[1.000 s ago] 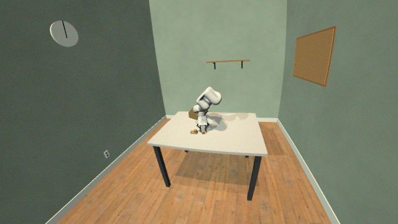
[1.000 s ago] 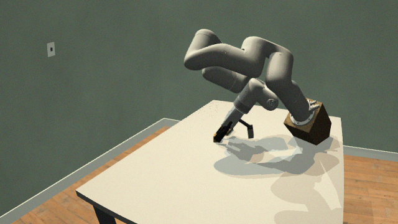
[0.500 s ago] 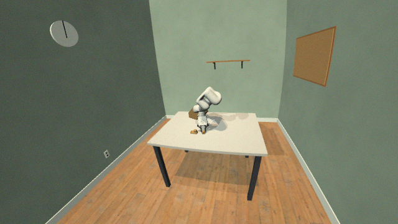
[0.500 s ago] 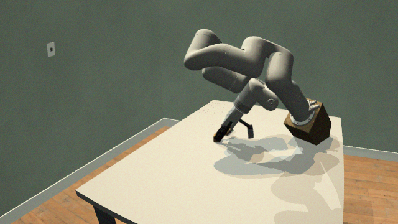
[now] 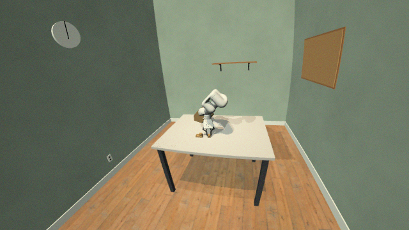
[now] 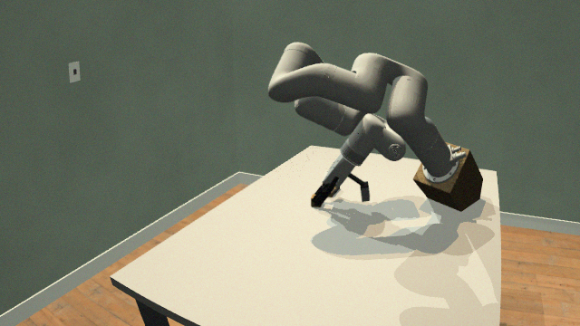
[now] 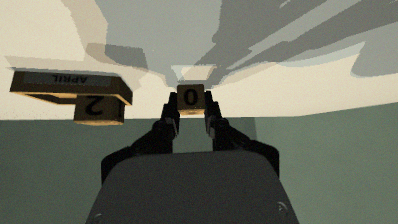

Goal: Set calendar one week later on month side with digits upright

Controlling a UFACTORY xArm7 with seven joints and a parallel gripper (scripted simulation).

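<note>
Now: hand 10 mm short of the wooden calendar tray, 100 mm to the left of it and 20 mm above it. Round my hand: digit cube: 10 mm ahead, 20 mm below.
</note>
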